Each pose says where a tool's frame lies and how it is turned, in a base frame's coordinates. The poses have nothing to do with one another.
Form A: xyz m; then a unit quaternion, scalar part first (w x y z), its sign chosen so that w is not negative.
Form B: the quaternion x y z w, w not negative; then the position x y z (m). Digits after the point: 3 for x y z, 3 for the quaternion.
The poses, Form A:
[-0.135 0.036 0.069 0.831 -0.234 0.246 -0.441]
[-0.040 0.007 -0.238 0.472 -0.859 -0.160 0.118]
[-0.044 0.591 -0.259 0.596 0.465 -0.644 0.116]
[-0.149 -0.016 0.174 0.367 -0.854 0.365 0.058]
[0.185 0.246 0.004 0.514 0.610 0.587 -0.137]
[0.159 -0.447 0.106 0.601 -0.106 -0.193 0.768]
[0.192 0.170 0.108 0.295 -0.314 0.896 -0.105]
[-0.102 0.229 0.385 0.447 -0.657 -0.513 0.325]
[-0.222 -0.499 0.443 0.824 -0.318 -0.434 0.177]
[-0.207 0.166 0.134 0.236 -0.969 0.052 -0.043]
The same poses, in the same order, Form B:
[-0.234 0.246 -0.441 0.831 -0.135 0.036 0.069]
[-0.859 -0.160 0.118 0.472 -0.040 0.007 -0.238]
[0.465 -0.644 0.116 0.596 -0.044 0.591 -0.259]
[-0.854 0.365 0.058 0.367 -0.149 -0.016 0.174]
[0.610 0.587 -0.137 0.514 0.185 0.246 0.004]
[-0.106 -0.193 0.768 0.601 0.159 -0.447 0.106]
[-0.314 0.896 -0.105 0.295 0.192 0.170 0.108]
[-0.657 -0.513 0.325 0.447 -0.102 0.229 0.385]
[-0.318 -0.434 0.177 0.824 -0.222 -0.499 0.443]
[-0.969 0.052 -0.043 0.236 -0.207 0.166 0.134]

